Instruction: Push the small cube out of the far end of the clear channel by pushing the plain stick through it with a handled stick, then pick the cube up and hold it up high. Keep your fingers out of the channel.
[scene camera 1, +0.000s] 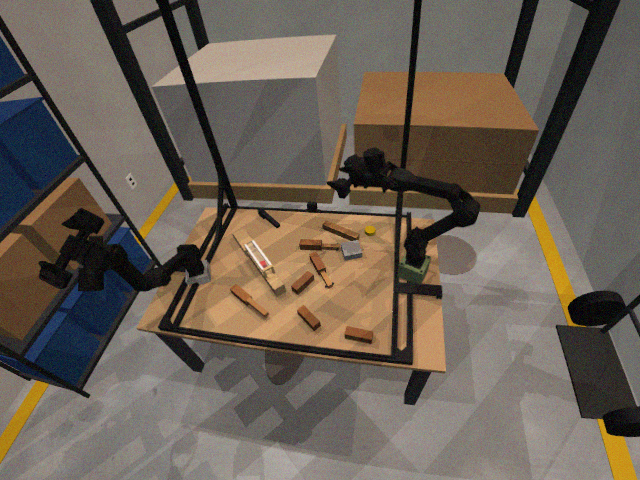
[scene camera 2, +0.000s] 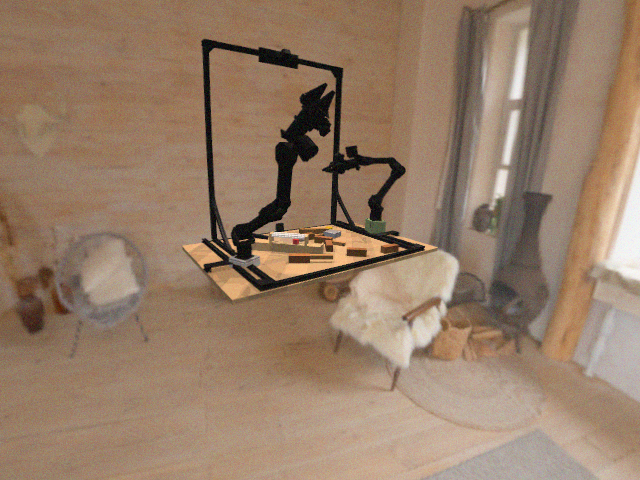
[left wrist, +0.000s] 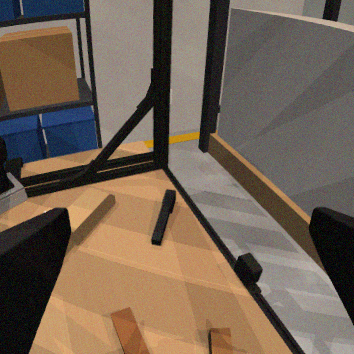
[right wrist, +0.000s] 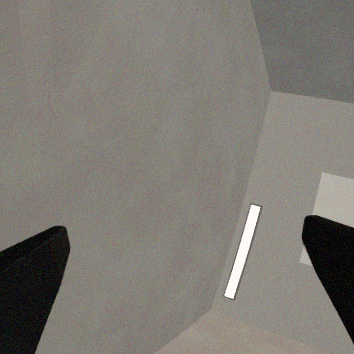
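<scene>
My left gripper (scene camera 1: 333, 176) is open and holds nothing, and I can see it in the left wrist view (left wrist: 193, 220) too. My right gripper (scene camera 1: 52, 244) appears in scene camera 2 (scene camera 2: 330, 87) and in the right wrist view (right wrist: 187, 233) as well; my right gripper is open and holds nothing. There is also a clear channel (scene camera 2: 278, 241), which I find again in the left wrist view (left wrist: 84, 212).
</scene>
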